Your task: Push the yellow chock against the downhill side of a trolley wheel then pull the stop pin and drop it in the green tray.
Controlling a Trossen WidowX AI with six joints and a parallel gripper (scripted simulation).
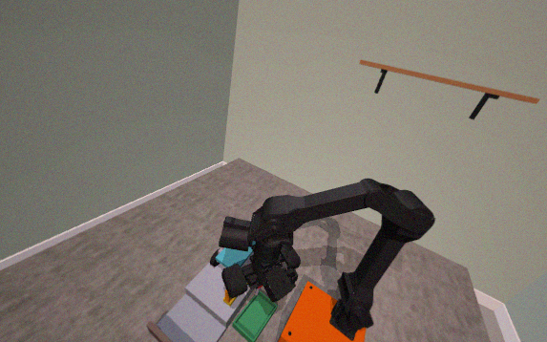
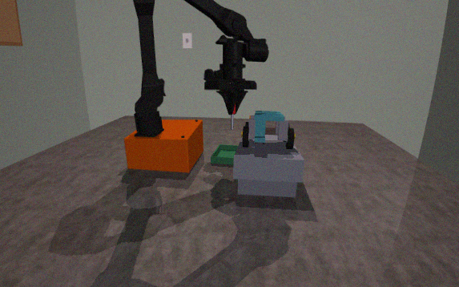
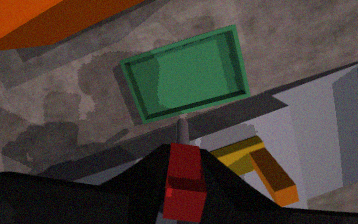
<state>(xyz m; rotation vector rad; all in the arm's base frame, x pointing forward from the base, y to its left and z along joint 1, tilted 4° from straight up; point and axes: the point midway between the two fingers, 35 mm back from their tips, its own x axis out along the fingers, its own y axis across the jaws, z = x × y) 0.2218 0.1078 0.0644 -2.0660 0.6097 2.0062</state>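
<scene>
Now: gripper tip right at the red-headed stop pin. Round my gripper tip: trolley (110 mm ahead, 70 mm to the right, 20 mm below); then green tray (20 mm behind, 140 mm below); then yellow chock (60 mm ahead, 30 mm to the left, 50 mm below).
</scene>
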